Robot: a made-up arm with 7 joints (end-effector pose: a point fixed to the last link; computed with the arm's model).
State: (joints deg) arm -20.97 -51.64 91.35 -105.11 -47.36 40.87 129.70
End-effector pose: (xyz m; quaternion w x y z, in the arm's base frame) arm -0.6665 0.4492 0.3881 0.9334 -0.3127 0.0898 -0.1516
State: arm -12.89 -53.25 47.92 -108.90 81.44 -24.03 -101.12
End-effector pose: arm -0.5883 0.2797 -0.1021 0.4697 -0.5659 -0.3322 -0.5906
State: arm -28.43 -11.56 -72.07 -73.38 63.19 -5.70 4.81
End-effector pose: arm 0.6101 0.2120 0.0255 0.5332 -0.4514 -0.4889 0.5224
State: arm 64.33 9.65 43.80 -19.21 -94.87 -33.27 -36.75
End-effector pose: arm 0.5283 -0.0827 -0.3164 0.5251 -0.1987 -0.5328 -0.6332
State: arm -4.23 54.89 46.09 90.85 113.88 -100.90 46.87
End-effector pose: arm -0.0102 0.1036 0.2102 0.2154 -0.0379 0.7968 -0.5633
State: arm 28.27 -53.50 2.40 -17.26 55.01 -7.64 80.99
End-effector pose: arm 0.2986 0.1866 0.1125 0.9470 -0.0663 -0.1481 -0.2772
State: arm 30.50 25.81 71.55 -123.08 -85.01 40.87 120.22
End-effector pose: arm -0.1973 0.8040 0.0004 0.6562 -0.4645 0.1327 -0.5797
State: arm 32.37 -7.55 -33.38 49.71 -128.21 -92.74 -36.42
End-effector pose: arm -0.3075 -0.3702 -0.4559 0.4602 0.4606 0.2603 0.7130
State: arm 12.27 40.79 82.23 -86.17 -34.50 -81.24 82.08
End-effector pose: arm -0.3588 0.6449 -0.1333 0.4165 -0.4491 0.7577 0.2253
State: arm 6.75 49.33 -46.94 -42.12 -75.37 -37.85 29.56
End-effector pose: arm 0.6676 0.0046 0.1062 0.3419 -0.2373 -0.7014 -0.5786
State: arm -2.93 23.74 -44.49 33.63 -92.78 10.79 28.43
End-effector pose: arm -0.1333 -0.4481 -0.0369 0.4194 0.3263 0.0502 0.8457
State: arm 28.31 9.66 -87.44 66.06 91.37 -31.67 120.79
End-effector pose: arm 0.0891 -0.0841 -0.0331 0.6420 0.2111 0.4204 -0.6054
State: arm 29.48 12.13 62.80 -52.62 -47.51 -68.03 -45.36
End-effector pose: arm 0.0797 0.6931 -0.4971 0.8900 0.3676 -0.2579 -0.0791
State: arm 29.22 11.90 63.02 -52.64 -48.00 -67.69 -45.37
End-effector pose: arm 0.0787 0.6921 -0.4988 0.8903 0.3653 -0.2603 -0.0784
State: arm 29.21 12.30 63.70 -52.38 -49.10 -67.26 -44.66
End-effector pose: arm 0.0759 0.6843 -0.5072 0.8954 0.3528 -0.2588 -0.0830
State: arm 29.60 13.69 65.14 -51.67 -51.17 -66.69 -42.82
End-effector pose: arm 0.0694 0.6655 -0.5255 0.9074 0.3237 -0.2504 -0.0958
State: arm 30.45 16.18 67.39 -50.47 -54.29 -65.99 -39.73
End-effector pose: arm 0.0577 0.6338 -0.5529 0.9248 0.2758 -0.2341 -0.1178
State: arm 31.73 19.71 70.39 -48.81 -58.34 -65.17 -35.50
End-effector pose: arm 0.0387 0.5893 -0.5856 0.9436 0.2096 -0.2093 -0.1478
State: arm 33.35 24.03 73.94 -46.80 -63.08 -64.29 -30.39
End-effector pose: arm 0.0121 0.5349 -0.6176 0.9582 0.1288 -0.1773 -0.1837
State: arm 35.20 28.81 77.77 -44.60 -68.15 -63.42 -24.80
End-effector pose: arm -0.0209 0.4760 -0.6431 0.9640 0.0402 -0.1405 -0.2222
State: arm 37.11 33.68 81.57 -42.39 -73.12 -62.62 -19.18
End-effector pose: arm -0.0574 0.4186 -0.6594 0.9591 -0.0483 -0.1025 -0.2594
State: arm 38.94 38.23 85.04 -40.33 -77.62 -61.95 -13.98
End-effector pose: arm -0.0929 0.3680 -0.6662 0.9453 -0.1285 -0.0672 -0.2922
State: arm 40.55 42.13 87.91 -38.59 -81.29 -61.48 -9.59
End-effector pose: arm -0.1232 0.3283 -0.6663 0.9270 -0.1940 -0.0374 -0.3187
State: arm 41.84 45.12 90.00 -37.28 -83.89 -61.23 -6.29
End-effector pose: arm -0.1457 0.3011 -0.6633 0.9097 -0.2408 -0.0148 -0.3379
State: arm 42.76 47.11 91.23 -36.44 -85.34 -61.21 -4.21
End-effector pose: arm -0.1593 0.2856 -0.6603 0.8974 -0.2686 0.0003 -0.3501
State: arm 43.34 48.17 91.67 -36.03 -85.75 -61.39 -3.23
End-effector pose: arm -0.1646 0.2802 -0.6587 0.8914 -0.2794 0.0090 -0.3566
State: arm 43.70 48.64 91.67 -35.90 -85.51 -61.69 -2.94
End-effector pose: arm -0.1654 0.2810 -0.6582 0.8901 -0.2800 0.0140 -0.3593
